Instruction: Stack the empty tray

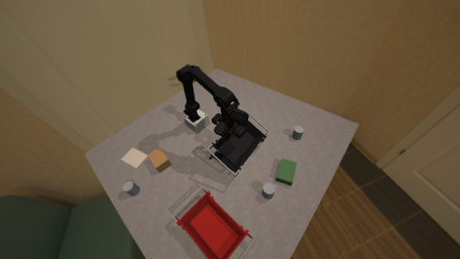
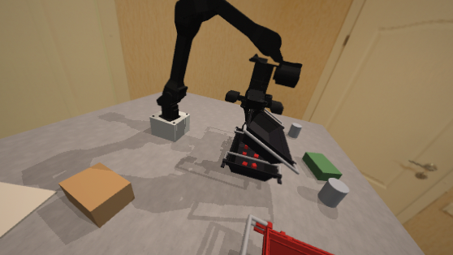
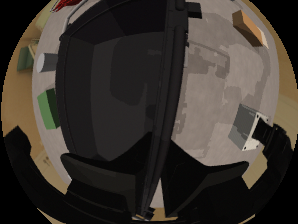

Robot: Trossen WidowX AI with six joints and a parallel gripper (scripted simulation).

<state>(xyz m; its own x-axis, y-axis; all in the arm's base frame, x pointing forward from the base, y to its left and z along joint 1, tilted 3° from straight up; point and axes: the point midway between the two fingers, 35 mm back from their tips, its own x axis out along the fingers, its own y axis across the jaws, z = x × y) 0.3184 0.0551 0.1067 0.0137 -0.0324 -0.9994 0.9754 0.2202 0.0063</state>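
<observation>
The black tray is 7 cm ahead of my gripper tip and 2 cm to the left of it. Also, from my gripper tip: brown box (37 cm to the right, 22 cm behind, 12 cm below); then green block (31 cm ahead, 13 cm below, 12 cm to the left); then beige sheet (50 cm to the right, 37 cm behind, 14 cm below).
</observation>
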